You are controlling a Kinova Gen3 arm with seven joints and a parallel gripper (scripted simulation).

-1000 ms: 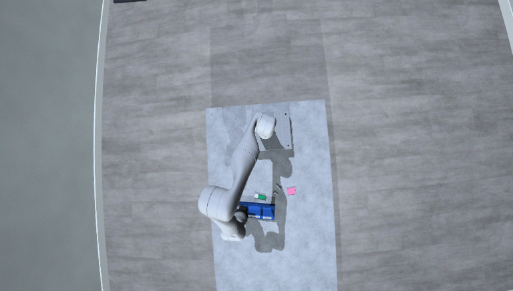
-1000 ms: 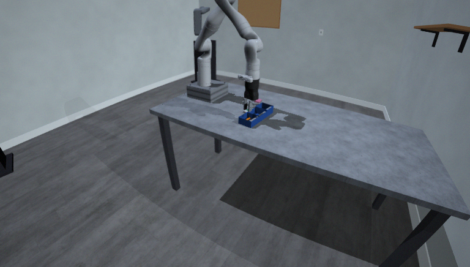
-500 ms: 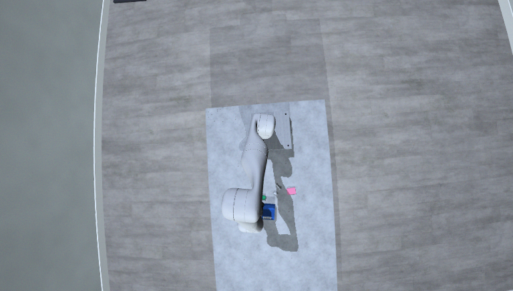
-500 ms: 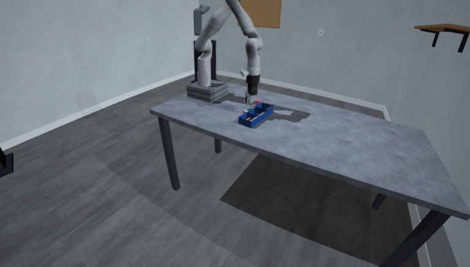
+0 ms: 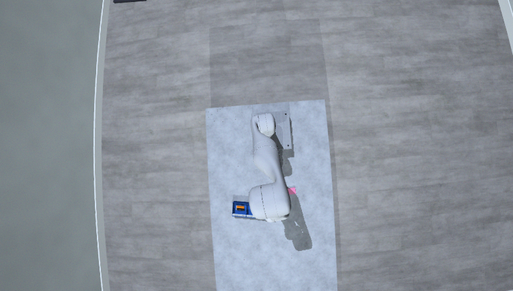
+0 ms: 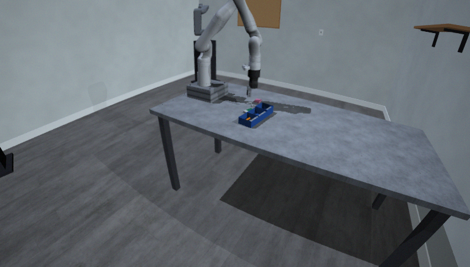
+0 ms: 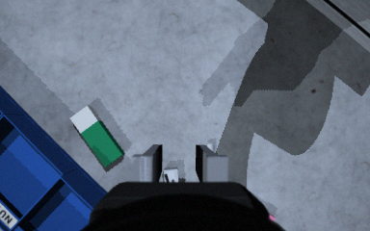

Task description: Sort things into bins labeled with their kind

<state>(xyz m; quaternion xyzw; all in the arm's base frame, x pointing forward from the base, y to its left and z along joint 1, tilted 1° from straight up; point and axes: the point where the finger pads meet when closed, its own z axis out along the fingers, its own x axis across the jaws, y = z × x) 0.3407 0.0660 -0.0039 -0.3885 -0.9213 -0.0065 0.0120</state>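
The grey rod is 1 cm behind my hand, 4 cm to the left of it and 8 cm below it. The rest, counted from my hand: grey block (3 cm ahead, 2 cm to the left, 8 cm below); orange battery (12 cm ahead, 19 cm to the right, 7 cm below); pink thing (11 cm to the left, 8 cm below).
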